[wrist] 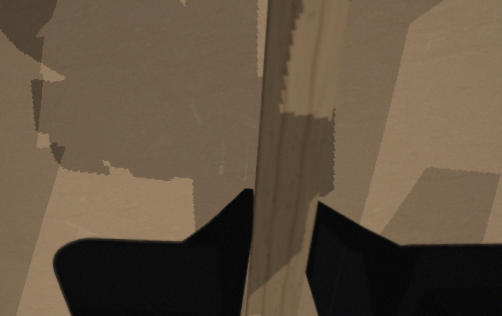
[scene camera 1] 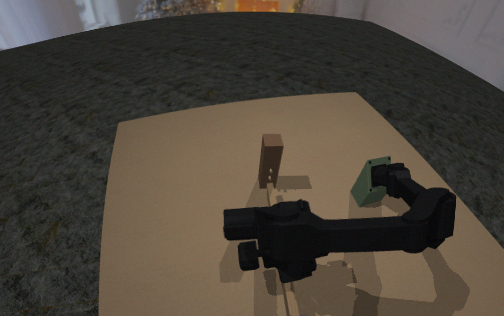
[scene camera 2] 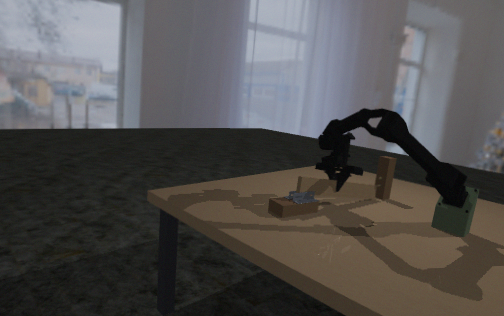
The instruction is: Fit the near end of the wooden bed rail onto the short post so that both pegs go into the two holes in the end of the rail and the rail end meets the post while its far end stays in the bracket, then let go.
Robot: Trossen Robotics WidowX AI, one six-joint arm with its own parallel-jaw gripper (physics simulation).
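Places are measured from the arm's base along level axes (x ahead, y left, z up), in metres.
Pixels of known places: gripper, fingertip midpoint: [wrist: 271, 197] [scene camera 2: 334, 191]; arm's base, origin of the base link: [scene camera 1: 378, 175] [scene camera 2: 454, 197].
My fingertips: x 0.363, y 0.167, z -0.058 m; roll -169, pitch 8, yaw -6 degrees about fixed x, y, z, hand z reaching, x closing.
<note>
Ahead of a thing's pixels: the offset from my fingertips to its middle. "*": to the spot under its first point. Level surfaces: height alone.
The wooden rail @[0.004 m back, 0.033 m right, 0.006 m up] [scene camera 1: 289, 300] [scene camera 2: 318, 185] [wrist: 300, 155] runs on edge from the bracket area toward the post. My gripper [scene camera 2: 340, 186] [wrist: 271, 197] is shut on it; in scene camera 1 the fingertips are hidden. The short brown post @[* 0.040 m back, 0.279 m right, 0.071 m up] [scene camera 1: 271, 160] [scene camera 2: 385, 177] stands upright. Two pale pegs @[* 0.044 m back, 0.279 m right, 0.016 m up] [scene camera 1: 270, 173] show on its face, in line with the rail's near end and looking above it in scene camera 1. The near end is close to the post; contact and hole alignment cannot be told. The far end rises beside the grey bracket @[0.025 m ahead, 0.165 m left, 0.014 m down] [scene camera 2: 302, 197]; its seating is unclear.
The bracket sits on a low brown block @[0.029 m ahead, 0.196 m left, 0.035 m down] [scene camera 2: 293, 207] on the wooden table @[0.055 m down] [scene camera 1: 165, 150] [scene camera 2: 280, 245]. The green arm base [scene camera 1: 367, 185] [scene camera 2: 454, 217] stands to the right of the post in both scene views. Arm shadows cross the table around the rail.
</note>
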